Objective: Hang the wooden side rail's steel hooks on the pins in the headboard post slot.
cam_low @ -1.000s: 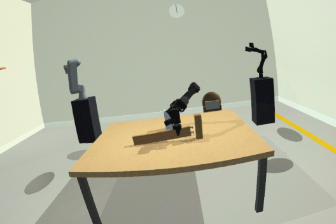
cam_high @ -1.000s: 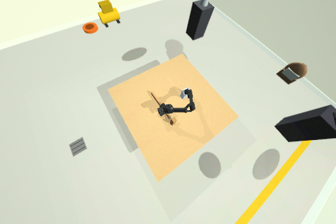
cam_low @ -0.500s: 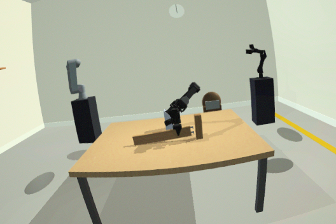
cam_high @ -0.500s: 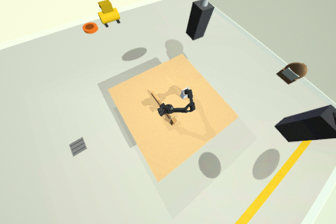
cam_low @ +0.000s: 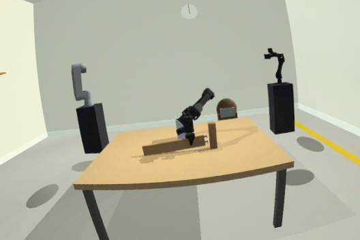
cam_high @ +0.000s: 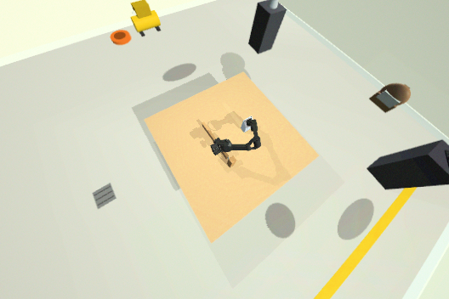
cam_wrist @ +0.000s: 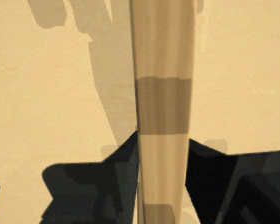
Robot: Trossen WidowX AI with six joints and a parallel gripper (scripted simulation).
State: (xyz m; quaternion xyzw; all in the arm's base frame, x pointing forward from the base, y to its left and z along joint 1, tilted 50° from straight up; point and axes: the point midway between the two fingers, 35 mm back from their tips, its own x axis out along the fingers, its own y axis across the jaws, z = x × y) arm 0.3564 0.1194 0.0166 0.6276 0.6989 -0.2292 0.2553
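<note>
My gripper tip is 15 cm to the right of the headboard post, 4 cm below it and 1 cm past it.
</note>
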